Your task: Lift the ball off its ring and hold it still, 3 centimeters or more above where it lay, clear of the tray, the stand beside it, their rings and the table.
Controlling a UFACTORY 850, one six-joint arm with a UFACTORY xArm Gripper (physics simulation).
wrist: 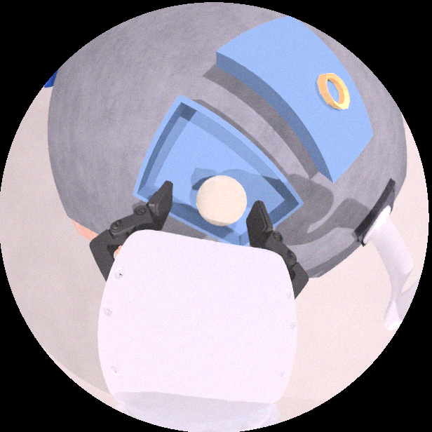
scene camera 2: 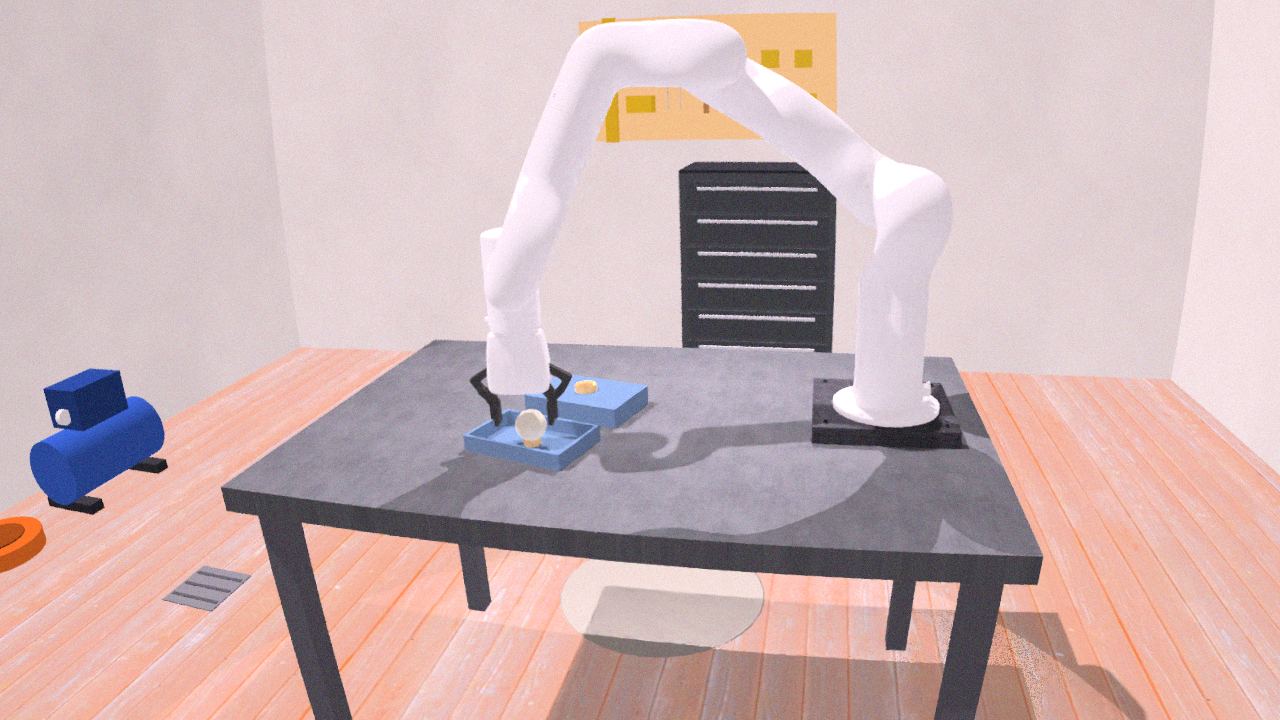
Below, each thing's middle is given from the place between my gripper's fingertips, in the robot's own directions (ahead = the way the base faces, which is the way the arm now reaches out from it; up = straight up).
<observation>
My hand is 1 cm past the cream ball [scene camera 2: 530, 425]. From my hand the other things lie so: blue tray [scene camera 2: 562, 443] 3 cm below, 1 cm behind; blue stand [scene camera 2: 607, 403] 17 cm to the right, 8 cm behind, 2 cm below.
</observation>
